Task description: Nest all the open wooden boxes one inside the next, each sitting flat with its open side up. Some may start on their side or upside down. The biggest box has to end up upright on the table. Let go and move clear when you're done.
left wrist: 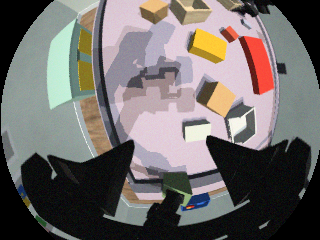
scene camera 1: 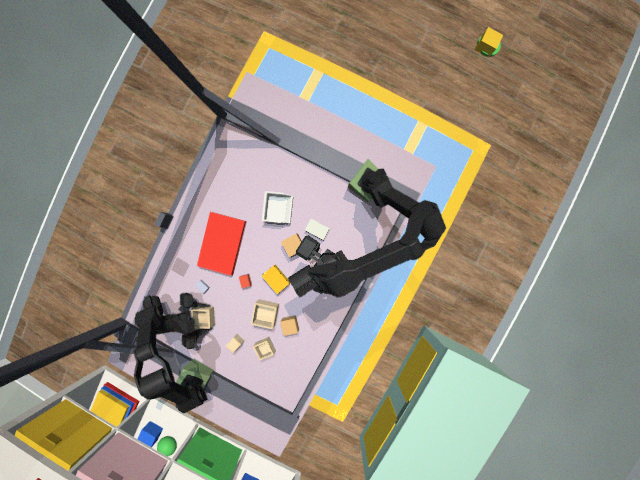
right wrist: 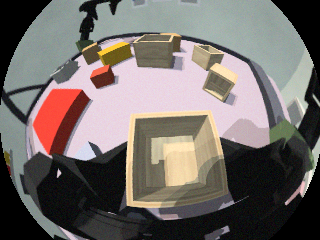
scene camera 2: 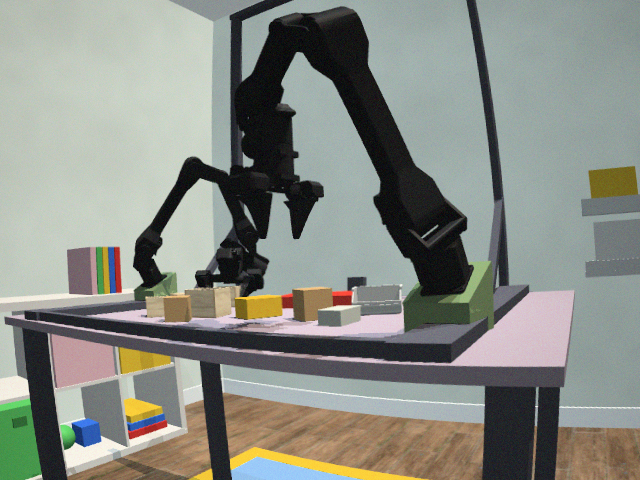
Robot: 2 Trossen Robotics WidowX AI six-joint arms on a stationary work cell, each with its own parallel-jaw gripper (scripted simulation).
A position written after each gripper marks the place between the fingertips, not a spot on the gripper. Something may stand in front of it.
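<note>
The scene has a tan box [scene camera 2: 176, 309] and a flat red slab [scene camera 1: 223, 235], and the slab also appears in the left wrist view [left wrist: 254, 50] and in the right wrist view [right wrist: 57, 116]. The left gripper [scene camera 2: 280, 239] is visible too, and the left wrist view [left wrist: 170, 142] shows this gripper as well. As for the right gripper [scene camera 2: 224, 302], it can also be found in the right wrist view [right wrist: 172, 140].
</note>
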